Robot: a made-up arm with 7 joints.
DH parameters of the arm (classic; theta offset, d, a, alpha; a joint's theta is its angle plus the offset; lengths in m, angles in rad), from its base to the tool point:
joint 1: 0 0.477 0 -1.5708
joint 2: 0 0 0 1.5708
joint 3: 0 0.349 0.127 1.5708
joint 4: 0 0 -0.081 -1.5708
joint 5: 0 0.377 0 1.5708
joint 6: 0 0 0.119 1.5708
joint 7: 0 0 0 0
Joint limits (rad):
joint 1: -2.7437..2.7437
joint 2: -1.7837..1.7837
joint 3: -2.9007..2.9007
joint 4: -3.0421..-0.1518
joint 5: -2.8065..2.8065
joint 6: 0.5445..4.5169
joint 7: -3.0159..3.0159
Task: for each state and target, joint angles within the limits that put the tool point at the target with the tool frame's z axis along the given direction. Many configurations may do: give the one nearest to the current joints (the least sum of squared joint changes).
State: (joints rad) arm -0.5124 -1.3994 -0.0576 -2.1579 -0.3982 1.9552 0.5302
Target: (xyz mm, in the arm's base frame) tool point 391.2 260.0 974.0 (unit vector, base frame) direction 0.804 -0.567 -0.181
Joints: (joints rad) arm -0.7074 -0.6433 0.7445 -1.9596 -0.6972 2.4886 0.5302
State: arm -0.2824 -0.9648 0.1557 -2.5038 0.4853 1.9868 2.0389
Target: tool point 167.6 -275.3 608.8 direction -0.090 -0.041 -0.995
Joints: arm -0.9575 -0.6608 -0.1267 -3.0421 -0.2518 2.3606 2.0389
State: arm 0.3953 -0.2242 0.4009 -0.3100 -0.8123 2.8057 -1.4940
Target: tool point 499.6 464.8 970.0 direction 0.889 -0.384 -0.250
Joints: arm 0.5502 0.3085 0.1910 -1.0509 -1.2658 1.9305 -1.4940
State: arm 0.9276 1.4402 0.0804 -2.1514 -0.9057 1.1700 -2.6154
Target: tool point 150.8 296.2 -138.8 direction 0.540 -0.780 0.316
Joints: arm 1.0439 1.5553 0.0824 -1.7525 -1.0626 1.2519 -2.6154
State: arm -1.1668 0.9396 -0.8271 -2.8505 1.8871 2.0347 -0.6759
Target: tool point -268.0 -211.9 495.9 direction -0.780 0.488 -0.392
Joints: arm -0.8307 1.5978 -1.2934 -2.8125 1.7187 2.7990 -0.6759
